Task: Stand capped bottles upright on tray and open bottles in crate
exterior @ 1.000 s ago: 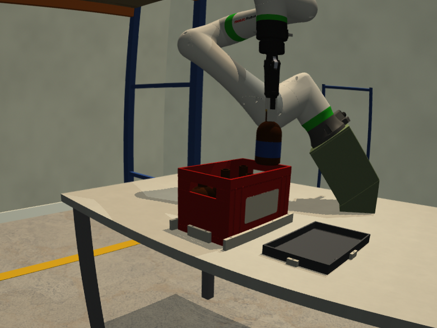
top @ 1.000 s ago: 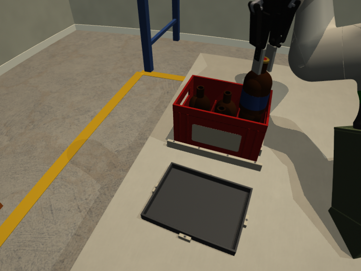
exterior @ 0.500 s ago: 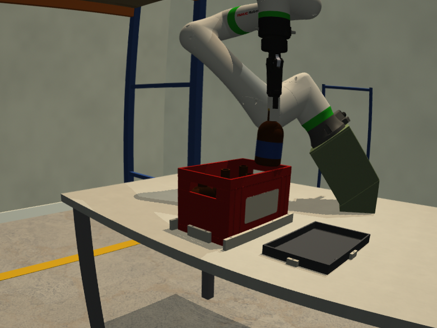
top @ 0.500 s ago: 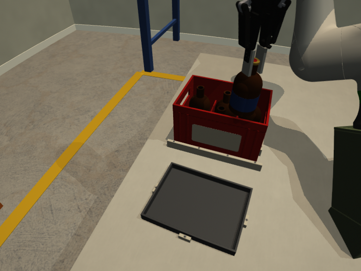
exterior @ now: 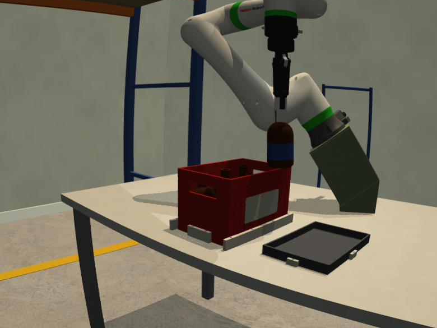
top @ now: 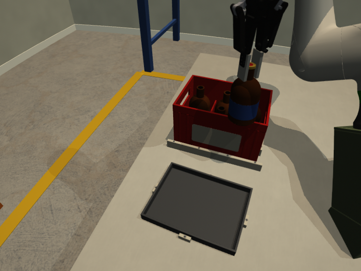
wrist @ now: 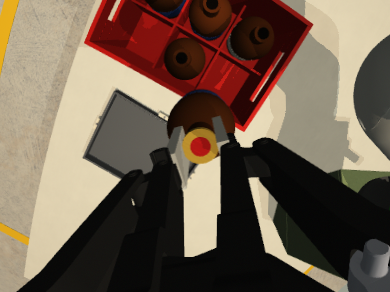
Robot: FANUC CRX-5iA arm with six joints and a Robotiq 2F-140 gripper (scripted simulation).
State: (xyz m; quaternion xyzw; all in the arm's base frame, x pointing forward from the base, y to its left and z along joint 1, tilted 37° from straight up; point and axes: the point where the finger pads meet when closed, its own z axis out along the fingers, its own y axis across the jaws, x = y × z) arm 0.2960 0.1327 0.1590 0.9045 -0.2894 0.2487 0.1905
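The capped bottle is 8 cm below my hand. Also, from my hand: red crate 26 cm below, 9 cm to the right, 7 cm ahead; dark tray 33 cm below, 19 cm to the left, 4 cm ahead.
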